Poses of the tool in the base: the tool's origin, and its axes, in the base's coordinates. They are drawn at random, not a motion.
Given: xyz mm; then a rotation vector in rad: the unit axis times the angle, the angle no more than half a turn.
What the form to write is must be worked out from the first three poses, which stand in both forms.
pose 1, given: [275.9 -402.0 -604.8 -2.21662 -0.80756 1.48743]
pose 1, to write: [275.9 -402.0 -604.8 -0.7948 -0.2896 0.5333 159.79]
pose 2, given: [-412.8 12.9 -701.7 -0.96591 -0.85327 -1.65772]
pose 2, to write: [-412.8 12.9 -701.7 -0.4600 -0.4064 -0.7895 120.31]
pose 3, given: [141.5 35.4 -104.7 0.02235 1.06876 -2.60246]
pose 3, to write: [141.5 35.4 -104.7 0.0079 0.3799 -0.9250 161.20]
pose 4, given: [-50.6 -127.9 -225.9 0.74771 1.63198 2.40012]
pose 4, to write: [-50.6 -127.9 -225.9 0.2495 0.5445 0.8008 171.72]
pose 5, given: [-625.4 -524.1 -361.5 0.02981 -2.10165 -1.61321]
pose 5, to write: [-625.4 -524.1 -361.5 0.0113 -0.7932 -0.6089 151.81]
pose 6, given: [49.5 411.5 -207.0 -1.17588 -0.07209 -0.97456]
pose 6, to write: [49.5 411.5 -207.0 -0.7691 -0.0472 -0.6374 87.60]
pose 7, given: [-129.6 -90.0 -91.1 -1.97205 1.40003 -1.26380]
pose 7, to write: [-129.6 -90.0 -91.1 -0.7227 0.5131 -0.4631 156.35]
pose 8, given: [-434.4 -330.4 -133.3 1.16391 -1.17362 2.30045]
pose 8, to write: [-434.4 -330.4 -133.3 0.4109 -0.4143 0.8121 162.30]
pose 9, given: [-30.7 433.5 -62.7 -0.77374 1.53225 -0.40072]
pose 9, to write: [-30.7 433.5 -62.7 -0.4390 0.8693 -0.2273 100.99]
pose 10, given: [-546.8 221.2 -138.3 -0.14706 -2.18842 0.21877]
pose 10, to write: [-546.8 221.2 -138.3 -0.0667 -0.9928 0.0992 126.29]
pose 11, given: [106.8 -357.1 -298.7 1.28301 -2.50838 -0.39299]
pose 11, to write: [106.8 -357.1 -298.7 0.4510 -0.8818 -0.1381 162.99]
